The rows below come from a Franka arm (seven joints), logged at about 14 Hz.
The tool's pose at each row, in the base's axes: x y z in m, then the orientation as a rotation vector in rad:
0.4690 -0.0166 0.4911 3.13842 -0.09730 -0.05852
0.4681 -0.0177 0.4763 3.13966 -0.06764 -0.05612
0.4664 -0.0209 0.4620 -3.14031 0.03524 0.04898
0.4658 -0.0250 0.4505 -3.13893 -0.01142 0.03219
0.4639 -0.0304 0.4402 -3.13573 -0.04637 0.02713
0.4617 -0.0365 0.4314 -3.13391 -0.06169 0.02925
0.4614 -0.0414 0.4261 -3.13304 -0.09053 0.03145
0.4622 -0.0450 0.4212 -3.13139 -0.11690 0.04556
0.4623 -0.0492 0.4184 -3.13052 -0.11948 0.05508
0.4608 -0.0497 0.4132 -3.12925 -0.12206 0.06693
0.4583 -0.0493 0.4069 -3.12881 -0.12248 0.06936
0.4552 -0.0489 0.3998 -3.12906 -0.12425 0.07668
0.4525 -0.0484 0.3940 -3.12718 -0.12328 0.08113
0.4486 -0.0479 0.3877 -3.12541 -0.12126 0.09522
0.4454 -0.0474 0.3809 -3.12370 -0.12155 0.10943
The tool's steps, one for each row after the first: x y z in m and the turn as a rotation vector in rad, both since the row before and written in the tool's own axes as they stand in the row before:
-0.0003 0.0011 0.0148 0.00011 0.00154 -0.01891
-0.0010 0.0032 0.0144 0.00113 0.00453 -0.02066
-0.0001 0.0041 0.0115 0.00143 0.01065 -0.02975
-0.0017 0.0054 0.0103 0.00269 0.00319 -0.02233
-0.0022 0.0061 0.0088 0.00147 -0.00137 -0.00980
-0.0004 0.0049 0.0053 0.00001 -0.00147 -0.01840
0.0007 0.0037 0.0049 0.00070 -0.00905 -0.01683
-0.0001 0.0042 0.0028 0.00082 -0.00606 -0.00165
-0.0014 0.0004 0.0052 0.00120 -0.00754 -0.00166
-0.0022 -0.0005 0.0064 0.00042 -0.00154 -0.00028
-0.0027 -0.0006 0.0072 -0.00033 -0.00469 -0.00109
-0.0024 -0.0006 0.0059 0.00193 -0.00279 0.00054
-0.0035 -0.0007 0.0065 0.00184 -0.00896 0.00126
-0.0027 -0.0006 0.0070 0.00158 -0.00906 -0.00021

